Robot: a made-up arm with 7 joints.
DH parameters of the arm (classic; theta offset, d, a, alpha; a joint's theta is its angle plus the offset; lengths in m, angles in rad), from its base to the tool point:
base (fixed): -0.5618 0 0.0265 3.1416
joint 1: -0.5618 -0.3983 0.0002 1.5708
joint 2: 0 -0.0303 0.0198 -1.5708
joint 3: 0 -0.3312 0.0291 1.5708
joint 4: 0 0.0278 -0.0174 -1.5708
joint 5: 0 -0.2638 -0.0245 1.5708
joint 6: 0 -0.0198 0.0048 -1.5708
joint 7: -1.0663 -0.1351 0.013 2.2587
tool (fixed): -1.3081 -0.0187 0 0
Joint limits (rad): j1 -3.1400..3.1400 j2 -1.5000..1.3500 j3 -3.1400..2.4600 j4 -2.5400..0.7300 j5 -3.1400..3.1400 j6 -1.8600..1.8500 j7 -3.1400..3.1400
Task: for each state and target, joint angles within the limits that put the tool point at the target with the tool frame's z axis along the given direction. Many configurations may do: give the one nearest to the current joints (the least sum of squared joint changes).
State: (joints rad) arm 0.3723 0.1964 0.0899 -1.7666 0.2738 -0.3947 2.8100
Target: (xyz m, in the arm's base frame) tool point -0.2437 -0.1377 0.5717 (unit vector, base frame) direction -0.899 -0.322 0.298
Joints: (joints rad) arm 0.0231 0.0784 -0.3221 -1.7764 0.0468 -0.4467 2.6587
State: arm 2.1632 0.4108 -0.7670 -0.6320 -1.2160 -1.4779 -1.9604
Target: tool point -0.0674 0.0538 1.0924 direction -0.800 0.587 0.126
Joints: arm 2.7534 0.0690 -0.5929 -0.0134 -0.9660 -0.6472 -1.2431
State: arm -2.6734 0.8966 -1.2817 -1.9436 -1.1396 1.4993 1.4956
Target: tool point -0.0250 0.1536 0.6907 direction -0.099 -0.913 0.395
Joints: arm -2.8273 0.9728 -0.8761 -2.1787 -0.9514 1.5734 1.5751
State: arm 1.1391 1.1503 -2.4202 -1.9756 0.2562 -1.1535 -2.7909
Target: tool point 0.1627 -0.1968 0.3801 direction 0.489 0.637 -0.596
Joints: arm 0.7304 0.6366 -2.9667 -1.8100 -0.2370 -1.6124 -2.4821
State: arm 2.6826 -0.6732 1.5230 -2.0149 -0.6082 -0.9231 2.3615
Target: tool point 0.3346 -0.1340 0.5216 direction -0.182 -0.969 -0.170
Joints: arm 2.5320 -0.8804 1.7236 -1.6765 -0.8257 -0.9830 1.8257
